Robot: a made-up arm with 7 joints. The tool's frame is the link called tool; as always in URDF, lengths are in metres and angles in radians. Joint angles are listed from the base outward.
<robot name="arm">
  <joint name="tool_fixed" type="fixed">
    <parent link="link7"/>
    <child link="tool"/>
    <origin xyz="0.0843 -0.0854 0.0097" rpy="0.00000 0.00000 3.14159"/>
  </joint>
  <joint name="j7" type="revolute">
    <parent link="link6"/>
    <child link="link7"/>
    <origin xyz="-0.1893 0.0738 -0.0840" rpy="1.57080 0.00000 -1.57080"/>
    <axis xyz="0 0 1"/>
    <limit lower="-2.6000" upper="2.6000"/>
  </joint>
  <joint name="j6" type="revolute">
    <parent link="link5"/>
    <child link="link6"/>
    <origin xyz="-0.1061 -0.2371 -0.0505" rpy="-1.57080 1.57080 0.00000"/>
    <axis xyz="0 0 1"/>
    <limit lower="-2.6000" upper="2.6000"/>
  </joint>
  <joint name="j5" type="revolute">
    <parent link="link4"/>
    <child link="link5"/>
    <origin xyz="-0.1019 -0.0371 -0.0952" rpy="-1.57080 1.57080 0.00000"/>
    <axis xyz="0 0 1"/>
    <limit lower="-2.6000" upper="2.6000"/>
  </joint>
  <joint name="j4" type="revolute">
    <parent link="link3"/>
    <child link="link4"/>
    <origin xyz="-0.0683 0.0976 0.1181" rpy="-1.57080 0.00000 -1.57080"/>
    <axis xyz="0 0 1"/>
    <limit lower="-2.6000" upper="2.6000"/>
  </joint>
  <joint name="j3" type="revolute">
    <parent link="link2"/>
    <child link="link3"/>
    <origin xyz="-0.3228 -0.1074 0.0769" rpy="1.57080 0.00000 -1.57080"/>
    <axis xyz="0 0 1"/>
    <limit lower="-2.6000" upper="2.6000"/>
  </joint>
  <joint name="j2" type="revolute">
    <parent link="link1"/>
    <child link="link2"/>
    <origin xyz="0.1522 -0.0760 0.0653" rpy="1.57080 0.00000 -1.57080"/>
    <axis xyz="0 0 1"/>
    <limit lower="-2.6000" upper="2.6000"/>
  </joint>
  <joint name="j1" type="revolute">
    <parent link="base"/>
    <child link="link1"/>
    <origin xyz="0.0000 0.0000 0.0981" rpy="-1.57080 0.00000 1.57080"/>
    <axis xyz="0 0 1"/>
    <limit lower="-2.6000" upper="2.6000"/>
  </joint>
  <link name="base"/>
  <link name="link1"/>
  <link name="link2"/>
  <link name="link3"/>
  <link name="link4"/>
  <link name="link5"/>
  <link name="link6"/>
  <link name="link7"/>
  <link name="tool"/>
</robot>
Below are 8 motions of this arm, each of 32 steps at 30 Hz.
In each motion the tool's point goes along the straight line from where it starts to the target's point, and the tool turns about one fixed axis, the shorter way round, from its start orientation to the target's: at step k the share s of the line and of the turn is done. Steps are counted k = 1, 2, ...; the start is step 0. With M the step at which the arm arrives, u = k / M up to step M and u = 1 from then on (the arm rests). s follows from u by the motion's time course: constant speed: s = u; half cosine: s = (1 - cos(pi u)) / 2; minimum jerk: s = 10 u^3 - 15 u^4 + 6 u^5.
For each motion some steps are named. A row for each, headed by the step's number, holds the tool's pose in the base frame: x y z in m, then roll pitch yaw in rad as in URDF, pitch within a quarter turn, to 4 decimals.
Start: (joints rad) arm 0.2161 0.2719 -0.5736 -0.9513 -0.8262 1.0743 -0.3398
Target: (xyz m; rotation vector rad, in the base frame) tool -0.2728 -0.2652 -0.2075 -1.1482 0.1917 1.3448
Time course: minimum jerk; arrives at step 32
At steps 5, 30, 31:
5: 0.2477 0.0711 -0.3949 -2.4873 -0.8775 2.1286
30: -0.2716 -0.2644 -0.2079 -0.8379 0.7629 1.1452
31: -0.2726 -0.2651 -0.2076 -0.8351 0.7668 1.1462

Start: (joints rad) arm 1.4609 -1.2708 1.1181 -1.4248 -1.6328 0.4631 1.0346
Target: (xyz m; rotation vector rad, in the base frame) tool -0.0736 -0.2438 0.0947 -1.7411 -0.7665 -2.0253
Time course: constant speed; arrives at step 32
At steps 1, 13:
1: -0.3370 -0.1520 0.1398 2.2910 -0.7169 -0.4905
13: -0.2350 -0.1875 0.1224 2.5693 -1.0359 0.0535

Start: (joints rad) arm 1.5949 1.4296 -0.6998 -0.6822 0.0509 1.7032 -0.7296
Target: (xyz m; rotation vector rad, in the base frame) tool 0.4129 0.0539 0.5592 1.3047 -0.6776 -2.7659
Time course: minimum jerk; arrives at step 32
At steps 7, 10, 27, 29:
7: 0.5747 -0.1950 0.1442 -0.6443 -0.0067 2.9970
10: 0.5561 -0.1664 0.1919 -0.5315 0.1021 2.9849
27: 0.4181 0.0459 0.5459 0.5440 0.8084 -2.8994
29: 0.4141 0.0520 0.5560 0.5893 0.8201 -2.8702

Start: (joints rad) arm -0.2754 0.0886 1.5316 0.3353 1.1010 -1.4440 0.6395
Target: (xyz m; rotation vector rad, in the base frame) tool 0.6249 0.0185 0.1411 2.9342 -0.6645 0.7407
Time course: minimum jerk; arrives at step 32
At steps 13, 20, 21, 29, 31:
13: 0.3845 0.3195 0.0267 1.6755 -0.1163 0.6496
20: 0.5264 0.1418 0.0942 2.5066 -0.5387 0.0804
21: 0.5442 0.1196 0.1027 2.6355 -0.5531 -0.0194
29: 0.6223 0.0217 0.1399 -3.0890 -0.4856 -0.4499
31: 0.6248 0.0186 0.1411 -3.0728 -0.4803 -0.4619

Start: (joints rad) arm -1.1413 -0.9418 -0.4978 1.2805 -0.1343 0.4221 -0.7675
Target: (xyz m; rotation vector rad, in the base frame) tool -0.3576 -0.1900 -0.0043 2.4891 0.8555 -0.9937
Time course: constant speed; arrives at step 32
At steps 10, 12, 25, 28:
10: -0.1479 -0.0055 0.0110 2.9818 0.6492 1.3726
12: -0.1669 -0.0223 0.0096 2.9915 0.6598 1.3069
25: -0.2909 -0.1313 0.0006 3.0319 0.7385 0.8670
28: -0.3195 -0.1565 -0.0015 3.0346 0.7581 0.7614

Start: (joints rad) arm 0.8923 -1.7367 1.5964 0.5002 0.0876 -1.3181 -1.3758
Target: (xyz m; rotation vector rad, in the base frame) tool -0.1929 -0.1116 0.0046 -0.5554 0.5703 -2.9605
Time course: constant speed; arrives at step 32
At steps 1, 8, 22, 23, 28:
1: -0.5413 -0.2250 -0.0030 -0.1814 -0.6744 2.3000
8: -0.4627 -0.1994 -0.0013 -0.2701 -0.6192 2.5498
22: -0.3053 -0.1482 0.0021 -0.3805 -0.4676 3.0005
23: -0.2941 -0.1445 0.0024 -0.3850 -0.4554 3.0305
28: -0.2379 -0.1262 0.0036 -0.4011 -0.3930 -3.1059

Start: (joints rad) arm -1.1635 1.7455 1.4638 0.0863 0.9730 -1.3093 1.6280
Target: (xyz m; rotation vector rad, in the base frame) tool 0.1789 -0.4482 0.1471 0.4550 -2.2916 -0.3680
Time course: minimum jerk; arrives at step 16
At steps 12, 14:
12: 0.1944 -0.4296 0.1858 2.6905 -0.7509 -2.5198
14: 0.1813 -0.4453 0.1531 2.6243 -0.6896 -2.5525

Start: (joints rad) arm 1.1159 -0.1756 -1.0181 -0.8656 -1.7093 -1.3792 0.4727
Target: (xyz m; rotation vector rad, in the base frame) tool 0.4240 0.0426 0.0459 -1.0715 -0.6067 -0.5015
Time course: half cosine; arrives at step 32
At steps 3, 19, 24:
3: 0.4279 -0.1088 0.0453 -0.8088 0.1624 -0.5480
19: 0.4254 -0.0123 0.0457 -0.9209 -0.4260 -0.3234
24: 0.4246 0.0199 0.0458 -1.0012 -0.6139 -0.2152

